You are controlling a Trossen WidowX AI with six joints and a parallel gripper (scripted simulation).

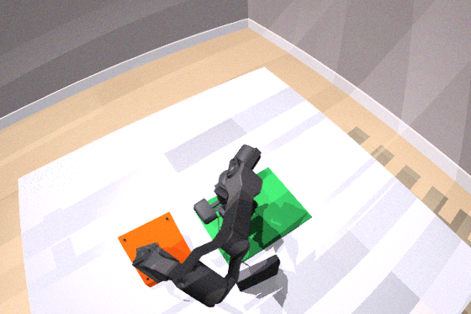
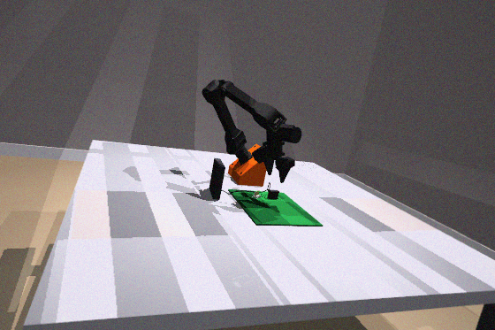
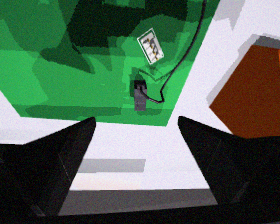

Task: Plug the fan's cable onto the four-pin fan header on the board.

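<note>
The dark plug is 10 mm behind my gripper tip, 10 mm to the left of it and 60 mm below it. From my gripper tip the other things lie so: dark fan block (10 mm behind, 210 mm to the right, 20 mm below); then green board (80 mm ahead, 20 mm to the right, 100 mm below).
</note>
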